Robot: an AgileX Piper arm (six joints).
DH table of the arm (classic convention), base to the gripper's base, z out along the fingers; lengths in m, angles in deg. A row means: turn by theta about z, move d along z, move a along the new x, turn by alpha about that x. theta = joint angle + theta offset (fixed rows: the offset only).
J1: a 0, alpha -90, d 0.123, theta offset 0
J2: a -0.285, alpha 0, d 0, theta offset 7.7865
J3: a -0.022, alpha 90, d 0, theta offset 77.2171
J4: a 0, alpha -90, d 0.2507, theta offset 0
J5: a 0, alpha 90, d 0, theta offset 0
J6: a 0, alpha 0, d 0.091, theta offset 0
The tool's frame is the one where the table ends.
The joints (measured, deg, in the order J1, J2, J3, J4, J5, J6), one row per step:
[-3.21, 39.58, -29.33, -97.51, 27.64, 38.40]
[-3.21, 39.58, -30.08, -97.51, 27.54, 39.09]
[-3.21, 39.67, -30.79, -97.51, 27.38, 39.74]
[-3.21, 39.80, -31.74, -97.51, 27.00, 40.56]
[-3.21, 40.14, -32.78, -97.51, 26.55, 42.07]
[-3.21, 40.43, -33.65, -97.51, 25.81, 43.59]
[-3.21, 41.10, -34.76, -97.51, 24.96, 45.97]
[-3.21, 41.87, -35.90, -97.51, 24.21, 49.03]
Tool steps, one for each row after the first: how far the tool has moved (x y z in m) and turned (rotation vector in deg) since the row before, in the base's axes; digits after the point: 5 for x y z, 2 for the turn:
[0.00009, 0.00013, 0.00433, 0.56, -1.09, 0.09]
[0.00042, 0.00020, 0.00386, 0.54, -0.93, 0.16]
[0.00067, 0.00050, 0.00511, 0.69, -1.18, 0.38]
[0.00146, 0.00055, 0.00511, 1.30, -1.39, 0.47]
[0.00149, 0.00096, 0.00418, 1.33, -1.22, 0.77]
[0.00300, 0.00104, 0.00459, 2.10, -1.46, 0.92]
[0.00332, 0.00089, 0.00450, 2.71, -1.69, 0.85]

